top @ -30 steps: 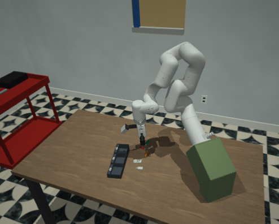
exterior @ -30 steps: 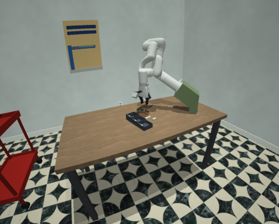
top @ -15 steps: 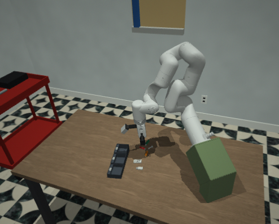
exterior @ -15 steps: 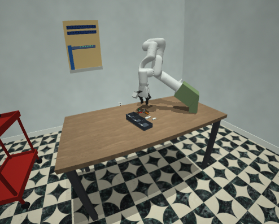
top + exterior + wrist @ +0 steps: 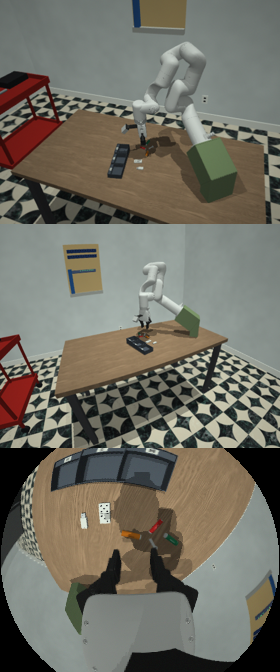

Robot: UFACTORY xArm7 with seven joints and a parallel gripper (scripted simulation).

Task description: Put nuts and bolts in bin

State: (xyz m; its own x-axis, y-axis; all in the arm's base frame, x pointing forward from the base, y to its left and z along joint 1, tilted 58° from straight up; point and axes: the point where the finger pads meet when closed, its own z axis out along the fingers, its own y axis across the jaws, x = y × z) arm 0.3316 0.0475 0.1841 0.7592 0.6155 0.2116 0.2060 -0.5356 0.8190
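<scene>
Right now the grey bolt is 4 cm behind my hand, 6 cm to the right of it and 11 cm below it. From my hand the other things lie so: red piece (1 cm ahead, 5 cm to the right, 12 cm below); then white dotted tile (2 cm ahead, 8 cm to the left, 12 cm below); then orange piece (2 cm behind, 11 cm below).
</scene>
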